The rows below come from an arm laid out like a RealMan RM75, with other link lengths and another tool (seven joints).
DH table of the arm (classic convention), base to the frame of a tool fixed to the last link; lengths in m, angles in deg. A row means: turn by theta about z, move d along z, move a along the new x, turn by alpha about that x. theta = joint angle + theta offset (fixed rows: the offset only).
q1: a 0, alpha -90, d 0.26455, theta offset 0
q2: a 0, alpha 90, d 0, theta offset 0
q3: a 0, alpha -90, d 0.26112, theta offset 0
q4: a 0, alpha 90, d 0, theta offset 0
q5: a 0, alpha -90, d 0.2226, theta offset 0
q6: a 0, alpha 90, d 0, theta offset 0
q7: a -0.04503, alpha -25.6, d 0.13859, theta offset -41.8
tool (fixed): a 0, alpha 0, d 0.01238, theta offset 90
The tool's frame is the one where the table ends.
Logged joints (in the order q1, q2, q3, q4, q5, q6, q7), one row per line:
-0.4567, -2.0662, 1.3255, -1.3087, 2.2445, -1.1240, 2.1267
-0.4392, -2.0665, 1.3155, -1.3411, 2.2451, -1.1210, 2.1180
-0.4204, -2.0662, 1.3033, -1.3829, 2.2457, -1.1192, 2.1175
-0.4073, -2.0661, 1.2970, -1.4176, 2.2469, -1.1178, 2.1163
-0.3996, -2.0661, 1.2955, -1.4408, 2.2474, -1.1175, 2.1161
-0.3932, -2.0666, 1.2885, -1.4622, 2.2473, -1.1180, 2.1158
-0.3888, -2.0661, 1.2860, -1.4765, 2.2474, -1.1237, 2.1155
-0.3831, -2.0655, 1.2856, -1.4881, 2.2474, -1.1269, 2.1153
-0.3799, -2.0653, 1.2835, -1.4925, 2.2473, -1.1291, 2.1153
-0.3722, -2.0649, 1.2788, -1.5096, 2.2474, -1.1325, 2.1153
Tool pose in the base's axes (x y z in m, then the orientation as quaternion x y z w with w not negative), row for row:
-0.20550, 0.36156, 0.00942, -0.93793, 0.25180, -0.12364, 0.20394
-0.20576, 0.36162, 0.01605, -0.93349, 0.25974, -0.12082, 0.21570
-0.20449, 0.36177, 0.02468, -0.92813, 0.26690, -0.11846, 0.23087
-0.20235, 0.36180, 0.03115, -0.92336, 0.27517, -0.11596, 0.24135
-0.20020, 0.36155, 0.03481, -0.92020, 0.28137, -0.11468, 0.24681
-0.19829, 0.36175, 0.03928, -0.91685, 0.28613, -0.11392, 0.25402
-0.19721, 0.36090, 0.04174, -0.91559, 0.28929, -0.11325, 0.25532
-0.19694, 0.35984, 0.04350, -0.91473, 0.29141, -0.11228, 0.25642
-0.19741, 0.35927, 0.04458, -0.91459, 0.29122, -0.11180, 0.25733
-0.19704, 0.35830, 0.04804, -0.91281, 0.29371, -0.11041, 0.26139
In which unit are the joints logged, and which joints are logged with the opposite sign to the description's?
The joints are logged in radians. Opposite sign: q4, q6, q7.
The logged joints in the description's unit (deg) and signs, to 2 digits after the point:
-26.17, -118.38, 75.95, 74.98, 128.60, 64.40, -121.85
-25.16, -118.40, 75.37, 76.84, 128.63, 64.23, -121.35
-24.09, -118.38, 74.67, 79.23, 128.67, 64.13, -121.32
-23.34, -118.38, 74.31, 81.22, 128.74, 64.05, -121.26
-22.90, -118.38, 74.23, 82.55, 128.77, 64.03, -121.24
-22.53, -118.41, 73.83, 83.78, 128.76, 64.06, -121.23
-22.28, -118.38, 73.68, 84.60, 128.77, 64.38, -121.21
-21.95, -118.34, 73.66, 85.26, 128.77, 64.57, -121.20
-21.77, -118.33, 73.54, 85.51, 128.76, 64.69, -121.20
-21.33, -118.31, 73.27, 86.49, 128.77, 64.89, -121.20

